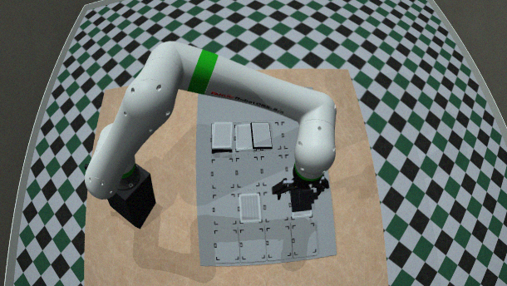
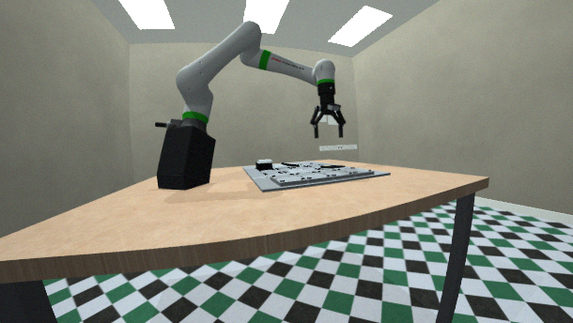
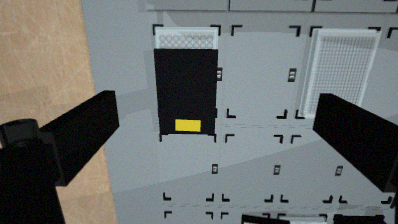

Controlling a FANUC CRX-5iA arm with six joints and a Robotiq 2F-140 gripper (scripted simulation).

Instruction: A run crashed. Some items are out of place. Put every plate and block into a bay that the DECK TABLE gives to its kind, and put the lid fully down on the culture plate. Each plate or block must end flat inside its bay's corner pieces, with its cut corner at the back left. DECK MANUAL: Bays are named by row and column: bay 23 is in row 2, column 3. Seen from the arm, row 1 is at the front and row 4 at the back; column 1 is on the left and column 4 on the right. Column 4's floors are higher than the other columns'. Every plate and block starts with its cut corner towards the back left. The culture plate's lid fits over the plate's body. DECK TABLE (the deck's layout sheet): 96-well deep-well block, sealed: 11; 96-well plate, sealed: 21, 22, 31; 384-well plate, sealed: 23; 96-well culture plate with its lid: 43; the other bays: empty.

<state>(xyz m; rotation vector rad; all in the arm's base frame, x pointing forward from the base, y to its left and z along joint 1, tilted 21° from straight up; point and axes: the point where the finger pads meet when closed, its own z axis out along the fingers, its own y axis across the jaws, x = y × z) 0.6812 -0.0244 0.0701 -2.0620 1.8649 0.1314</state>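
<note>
Now: hand 30 mm short of the black plate lid, 40 mm to the right of it and 170 mm above it. From my hand the other things lie so: bay label 32: 140 mm behind, 150 mm to the left, 180 mm below; fine-welled plate: 180 mm behind, 20 mm to the right, 170 mm below; bay label reading 33: 120 mm behind, 10 mm to the right, 180 mm below.
</note>
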